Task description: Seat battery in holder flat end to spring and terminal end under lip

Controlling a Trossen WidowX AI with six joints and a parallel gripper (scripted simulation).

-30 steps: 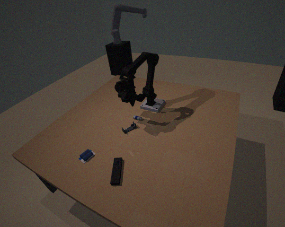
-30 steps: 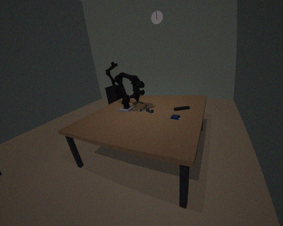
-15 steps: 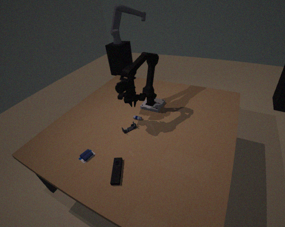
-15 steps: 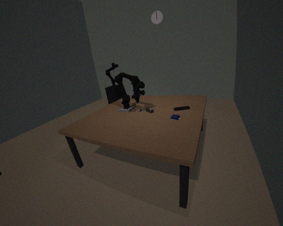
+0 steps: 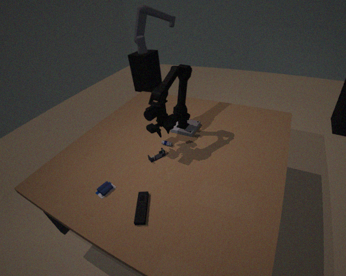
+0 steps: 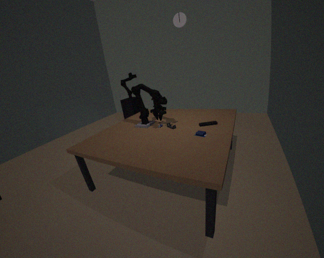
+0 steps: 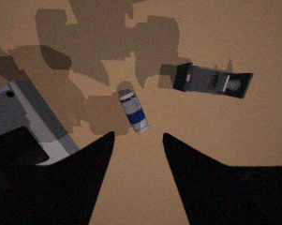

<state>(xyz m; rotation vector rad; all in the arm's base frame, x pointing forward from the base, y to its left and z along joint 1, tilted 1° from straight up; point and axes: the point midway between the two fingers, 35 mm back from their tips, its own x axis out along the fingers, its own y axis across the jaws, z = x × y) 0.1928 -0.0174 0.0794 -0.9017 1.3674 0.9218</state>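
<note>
Right now my gripper tip is 60 mm above the battery and 10 mm to the right of it. Also, from my gripper tip: black bar 430 mm ahead, 140 mm to the left, 60 mm below; then white pack 430 mm ahead, 90 mm to the right, 60 mm below.
</note>
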